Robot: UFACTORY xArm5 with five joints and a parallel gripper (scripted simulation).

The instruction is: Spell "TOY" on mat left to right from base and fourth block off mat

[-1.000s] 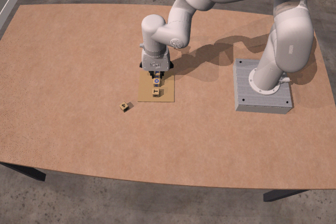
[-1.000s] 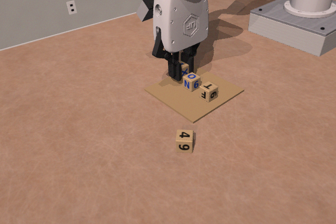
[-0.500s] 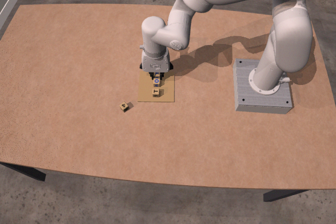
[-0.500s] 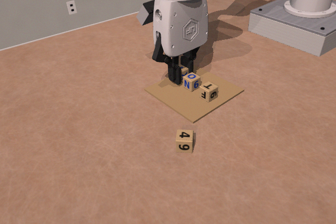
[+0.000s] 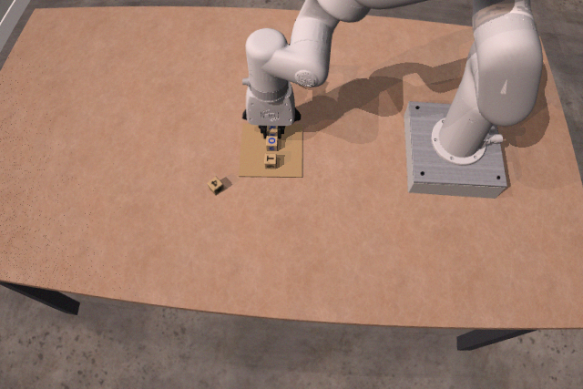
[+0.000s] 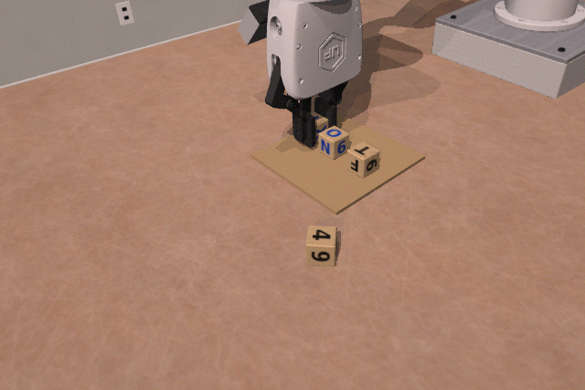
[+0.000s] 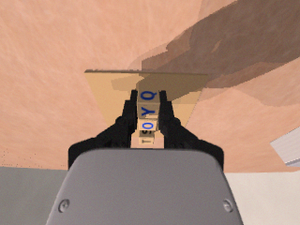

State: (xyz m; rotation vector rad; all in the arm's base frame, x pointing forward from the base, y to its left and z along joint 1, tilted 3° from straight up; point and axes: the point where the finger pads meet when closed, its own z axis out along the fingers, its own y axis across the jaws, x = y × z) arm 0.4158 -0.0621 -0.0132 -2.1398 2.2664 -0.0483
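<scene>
Right now the O block is 30 mm to the left of my hand and 10 mm below it. Also, from my hand: tan mat 40 mm to the left, 30 mm below; then T block 80 mm to the left, 10 mm below, 10 mm ahead.
</scene>
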